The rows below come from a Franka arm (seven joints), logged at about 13 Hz.
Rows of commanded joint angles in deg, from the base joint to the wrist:
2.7 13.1 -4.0 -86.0 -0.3 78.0 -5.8
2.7 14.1 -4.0 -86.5 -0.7 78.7 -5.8
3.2 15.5 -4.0 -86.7 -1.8 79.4 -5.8
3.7 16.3 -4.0 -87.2 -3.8 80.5 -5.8
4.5 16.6 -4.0 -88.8 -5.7 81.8 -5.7
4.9 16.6 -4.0 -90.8 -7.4 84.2 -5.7
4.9 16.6 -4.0 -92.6 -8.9 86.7 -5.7
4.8 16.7 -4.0 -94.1 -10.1 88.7 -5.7
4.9 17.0 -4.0 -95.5 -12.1 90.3 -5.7
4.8 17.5 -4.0 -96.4 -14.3 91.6 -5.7
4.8 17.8 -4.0 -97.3 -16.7 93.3 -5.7
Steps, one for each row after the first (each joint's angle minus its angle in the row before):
0.0 1.0 0.0 -0.5 -0.4 0.7 0.0
0.5 1.4 0.0 -0.2 -1.1 0.7 0.0
0.5 0.8 0.0 -0.5 -2.0 1.1 0.0
0.8 0.3 0.0 -1.6 -1.9 1.3 0.1
0.4 0.0 0.0 -2.0 -1.7 2.4 0.0
0.0 0.0 0.0 -1.8 -1.5 2.5 0.0
-0.1 0.1 0.0 -1.5 -1.2 2.0 0.0
0.1 0.3 0.0 -1.4 -2.0 1.6 0.0
-0.1 0.5 0.0 -0.9 -2.2 1.3 0.0
0.0 0.3 0.0 -0.9 -2.4 1.7 0.0

